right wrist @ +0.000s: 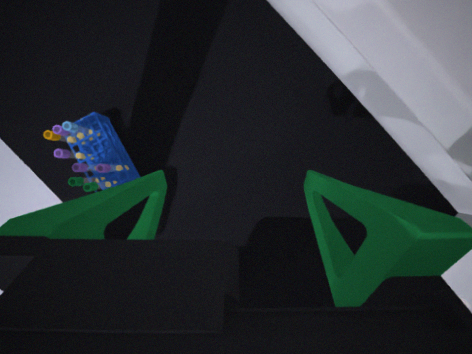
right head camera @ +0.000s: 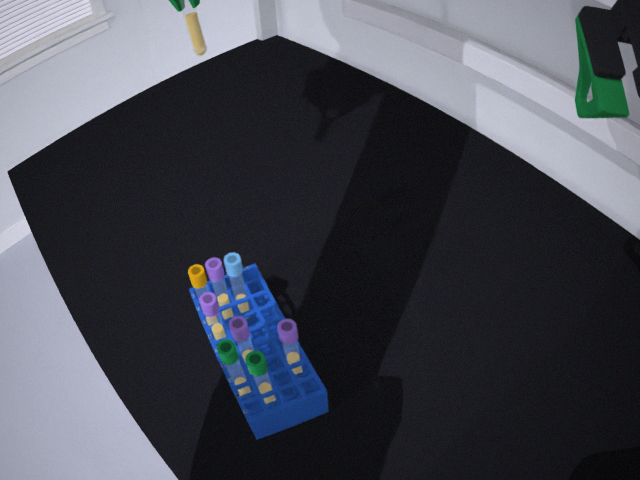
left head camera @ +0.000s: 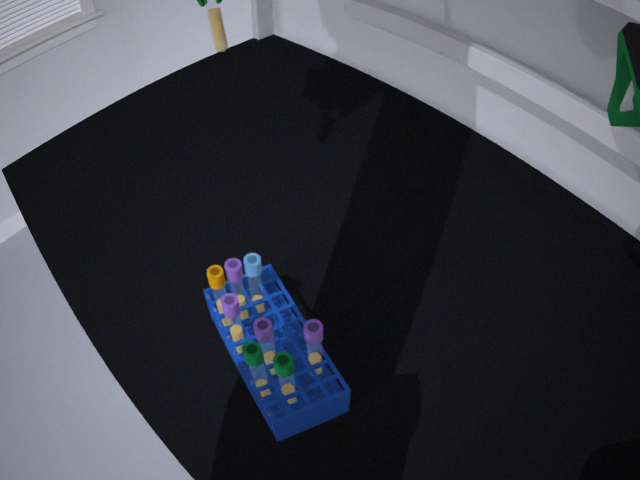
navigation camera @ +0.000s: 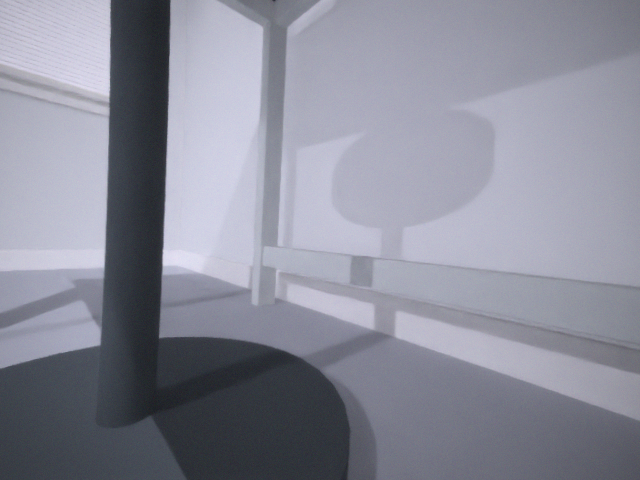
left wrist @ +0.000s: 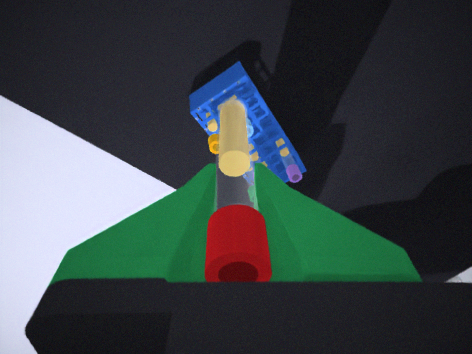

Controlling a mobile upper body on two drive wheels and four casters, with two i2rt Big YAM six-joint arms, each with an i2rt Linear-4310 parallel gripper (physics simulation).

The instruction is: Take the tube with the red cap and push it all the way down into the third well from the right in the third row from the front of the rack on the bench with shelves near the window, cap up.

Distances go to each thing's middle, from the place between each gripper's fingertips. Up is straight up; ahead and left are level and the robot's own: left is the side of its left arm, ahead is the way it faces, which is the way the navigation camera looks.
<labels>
Now: right hand 360 mm above the blue rack (left head camera: 318,400), 320 mm to the right of it and 20 mm short of it.
My left hand is 19 cm past the blue rack, 6 cm to the left of it and 34 cm above it.
</labels>
